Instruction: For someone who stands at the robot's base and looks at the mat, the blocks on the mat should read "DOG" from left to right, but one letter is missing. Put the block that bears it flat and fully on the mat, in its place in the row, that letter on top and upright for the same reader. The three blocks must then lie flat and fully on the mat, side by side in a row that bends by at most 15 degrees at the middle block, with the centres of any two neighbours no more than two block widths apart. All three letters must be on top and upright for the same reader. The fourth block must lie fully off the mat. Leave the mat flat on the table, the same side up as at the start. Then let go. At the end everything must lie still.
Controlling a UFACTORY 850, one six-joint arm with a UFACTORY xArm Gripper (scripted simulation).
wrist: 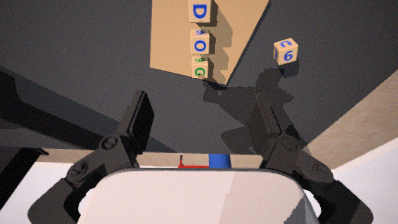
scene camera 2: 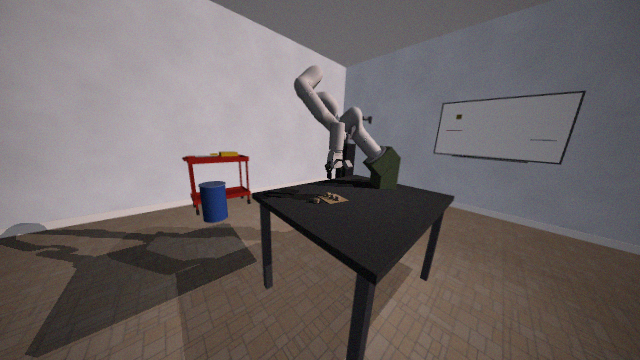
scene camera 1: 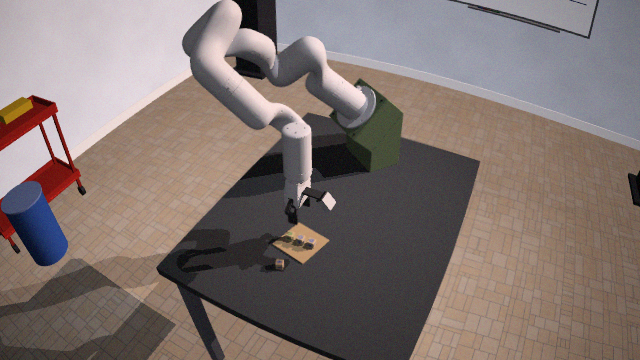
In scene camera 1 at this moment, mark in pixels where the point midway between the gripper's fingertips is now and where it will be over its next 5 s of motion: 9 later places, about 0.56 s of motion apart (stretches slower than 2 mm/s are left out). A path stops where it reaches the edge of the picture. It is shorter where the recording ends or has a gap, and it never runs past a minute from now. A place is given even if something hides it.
My gripper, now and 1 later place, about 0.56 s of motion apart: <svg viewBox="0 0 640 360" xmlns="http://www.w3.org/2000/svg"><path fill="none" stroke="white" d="M299 214L299 202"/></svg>
